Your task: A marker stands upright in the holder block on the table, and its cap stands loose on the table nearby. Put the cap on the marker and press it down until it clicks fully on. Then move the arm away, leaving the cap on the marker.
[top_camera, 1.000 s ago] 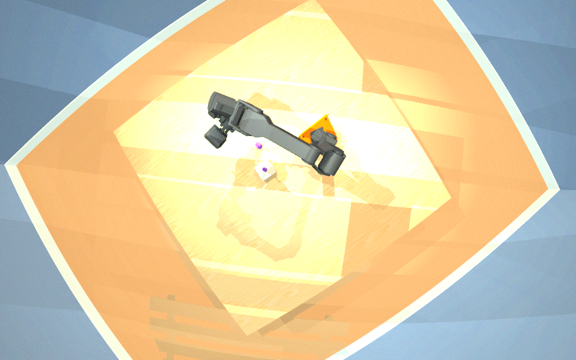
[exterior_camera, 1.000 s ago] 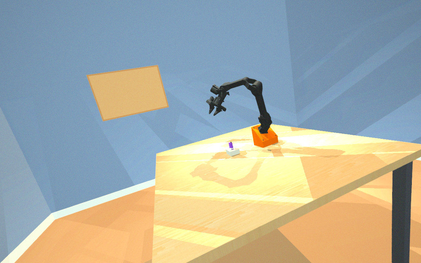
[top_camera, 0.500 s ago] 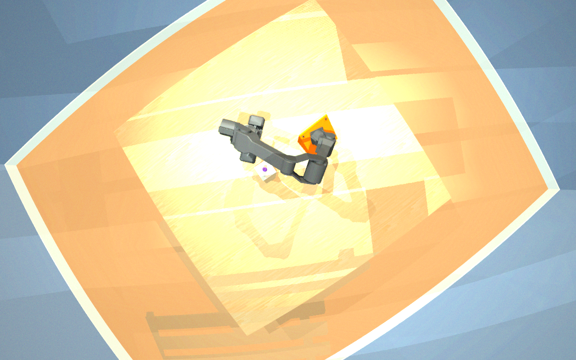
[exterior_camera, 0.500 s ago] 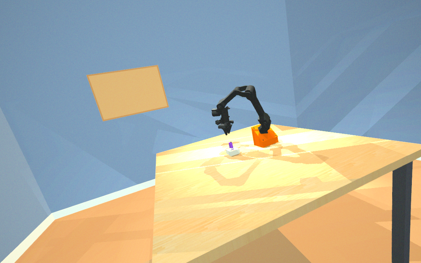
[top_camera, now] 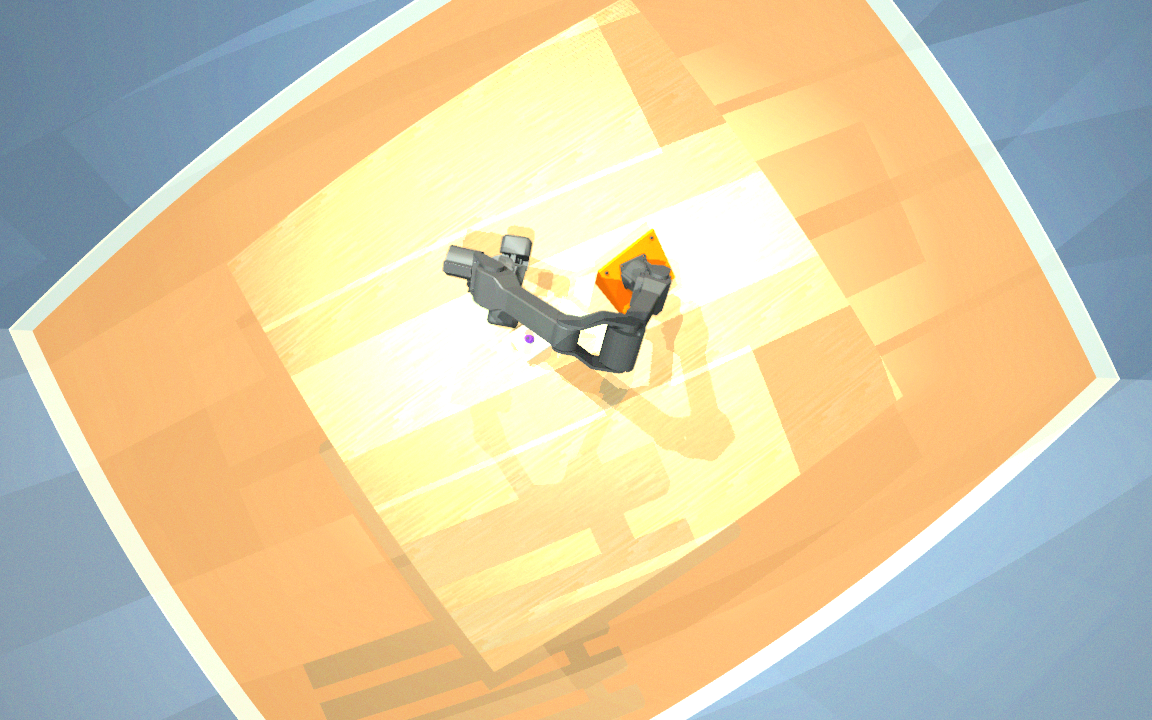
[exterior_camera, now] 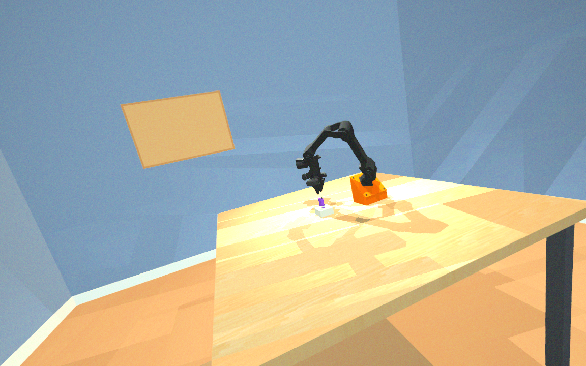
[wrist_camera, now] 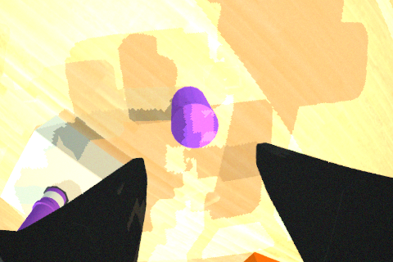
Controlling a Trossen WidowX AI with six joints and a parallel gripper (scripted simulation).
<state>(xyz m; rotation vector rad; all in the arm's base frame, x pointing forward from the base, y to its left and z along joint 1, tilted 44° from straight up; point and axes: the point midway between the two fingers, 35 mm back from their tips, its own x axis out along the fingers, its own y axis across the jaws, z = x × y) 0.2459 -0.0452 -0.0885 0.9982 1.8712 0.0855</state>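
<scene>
My gripper tip is 60 mm above the purple cap. The rest, counted from my gripper tip: white holder block (110 mm to the left, 70 mm below, 30 mm ahead).
</scene>
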